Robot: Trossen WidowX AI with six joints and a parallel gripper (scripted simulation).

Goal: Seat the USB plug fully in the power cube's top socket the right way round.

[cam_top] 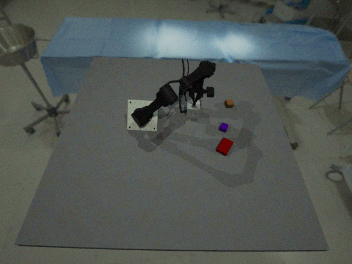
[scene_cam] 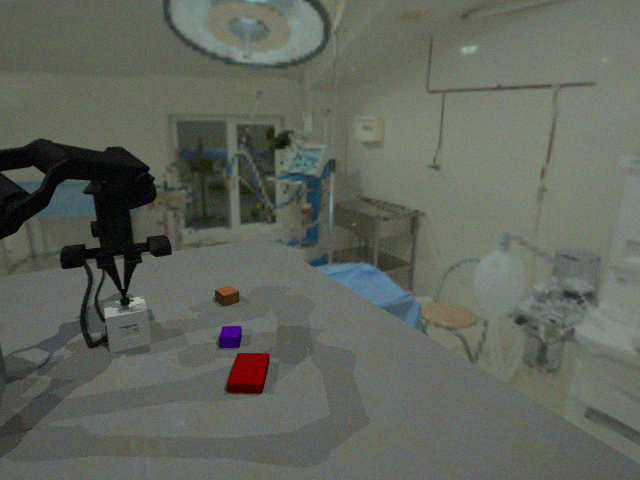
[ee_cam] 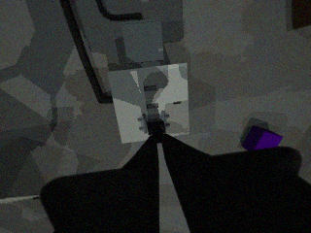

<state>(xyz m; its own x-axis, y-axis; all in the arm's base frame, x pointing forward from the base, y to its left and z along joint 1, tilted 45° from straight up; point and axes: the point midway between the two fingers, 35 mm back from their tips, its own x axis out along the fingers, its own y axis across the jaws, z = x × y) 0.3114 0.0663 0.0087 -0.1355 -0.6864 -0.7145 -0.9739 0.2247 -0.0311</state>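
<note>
My gripper tip is now 5 cm above the USB socket. The rest, counted from my gripper tip: dark USB plug: 2 cm below; orange block: 25 cm ahead, 7 cm to the left, 10 cm below; purple cube: 17 cm ahead, 12 cm to the right, 10 cm below.
</note>
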